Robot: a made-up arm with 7 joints.
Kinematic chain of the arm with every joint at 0, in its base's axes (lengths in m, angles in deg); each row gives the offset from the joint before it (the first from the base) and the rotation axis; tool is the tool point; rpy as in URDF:
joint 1: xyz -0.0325 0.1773 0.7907 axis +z
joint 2: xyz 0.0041 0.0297 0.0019 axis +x
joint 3: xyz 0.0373 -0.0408 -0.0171 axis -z
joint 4: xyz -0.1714 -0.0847 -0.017 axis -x
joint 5: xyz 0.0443 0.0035 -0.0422 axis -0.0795 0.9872 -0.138
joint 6: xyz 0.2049 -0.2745 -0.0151 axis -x
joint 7: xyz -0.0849 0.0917 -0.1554 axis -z
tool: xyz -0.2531 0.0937 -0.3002 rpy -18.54 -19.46 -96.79
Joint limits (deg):
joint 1: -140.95..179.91
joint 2: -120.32..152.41
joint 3: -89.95..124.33
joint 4: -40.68..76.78
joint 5: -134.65..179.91
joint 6: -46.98..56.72
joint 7: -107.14..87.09
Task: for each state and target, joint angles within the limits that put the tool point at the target. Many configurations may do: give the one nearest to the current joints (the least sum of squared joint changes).
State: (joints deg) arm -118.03 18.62 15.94 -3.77 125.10 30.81 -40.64
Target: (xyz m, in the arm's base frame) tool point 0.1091 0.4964 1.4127
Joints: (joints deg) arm -130.77 -19.01 16.51 20.60 132.06 43.36 -42.76
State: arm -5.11 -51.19 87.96 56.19 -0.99 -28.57 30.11
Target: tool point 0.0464 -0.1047 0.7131
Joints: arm -9.33 -80.36 85.72 40.97 -11.56 -46.98 56.96
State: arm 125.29 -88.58 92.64 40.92 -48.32 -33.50 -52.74
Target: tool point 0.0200 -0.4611 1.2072
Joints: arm 113.50 -102.44 62.50 46.60 -28.39 23.94 -73.49
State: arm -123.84 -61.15 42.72 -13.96 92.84 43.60 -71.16
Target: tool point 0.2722 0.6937 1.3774
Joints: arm -128.90 -70.40 25.06 -5.28 97.23 53.32 -73.80
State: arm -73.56 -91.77 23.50 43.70 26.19 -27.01 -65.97
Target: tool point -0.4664 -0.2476 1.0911
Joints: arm -39.73 -62.52 -4.21 24.85 0.14 -23.66 -80.83
